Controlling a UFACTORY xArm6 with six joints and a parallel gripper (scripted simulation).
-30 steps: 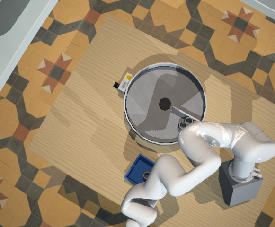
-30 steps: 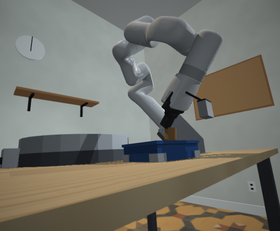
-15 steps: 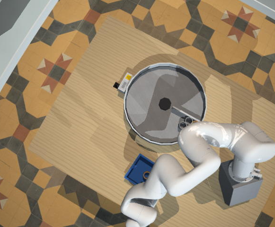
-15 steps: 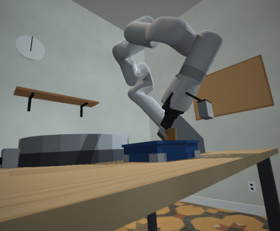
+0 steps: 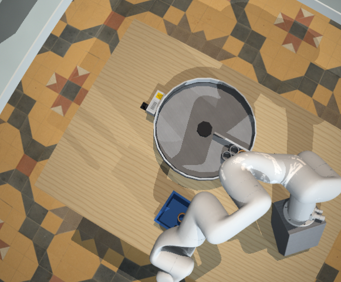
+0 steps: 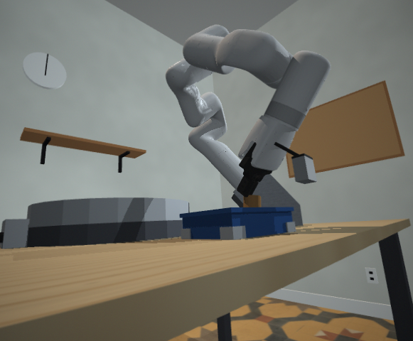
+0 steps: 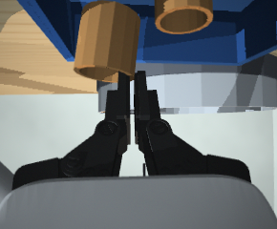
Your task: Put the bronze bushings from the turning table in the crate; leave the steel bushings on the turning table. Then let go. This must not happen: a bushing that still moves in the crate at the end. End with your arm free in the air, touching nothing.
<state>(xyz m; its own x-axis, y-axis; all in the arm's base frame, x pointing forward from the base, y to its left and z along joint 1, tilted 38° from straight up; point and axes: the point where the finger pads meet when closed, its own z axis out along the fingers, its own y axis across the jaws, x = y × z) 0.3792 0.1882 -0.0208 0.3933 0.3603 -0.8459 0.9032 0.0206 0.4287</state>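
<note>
The blue crate is 3 cm ahead of my hand, 1 cm to the right of it and 8 cm below it. Also, from my hand: turning table 7 cm ahead, 39 cm to the right, 5 cm below.
</note>
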